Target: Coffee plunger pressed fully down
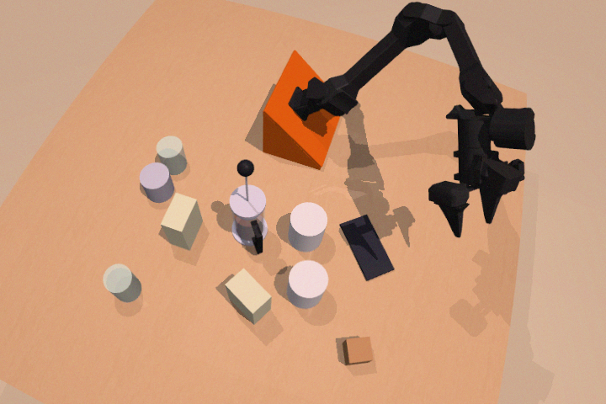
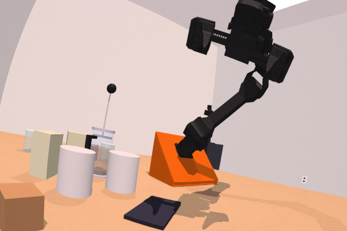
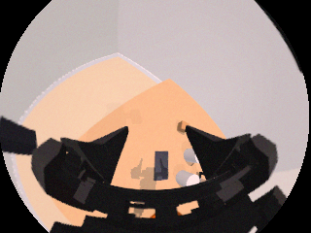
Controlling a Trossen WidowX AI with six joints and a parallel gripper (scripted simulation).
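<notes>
My gripper tip is 50 mm short of the coffee press, 420 mm to the left of it and 130 mm above it. Also, from my gripper tip: brown cube 230 mm ahead, 110 mm to the right, 240 mm below; dark slab 20 mm behind, 160 mm to the right, 260 mm below.
</notes>
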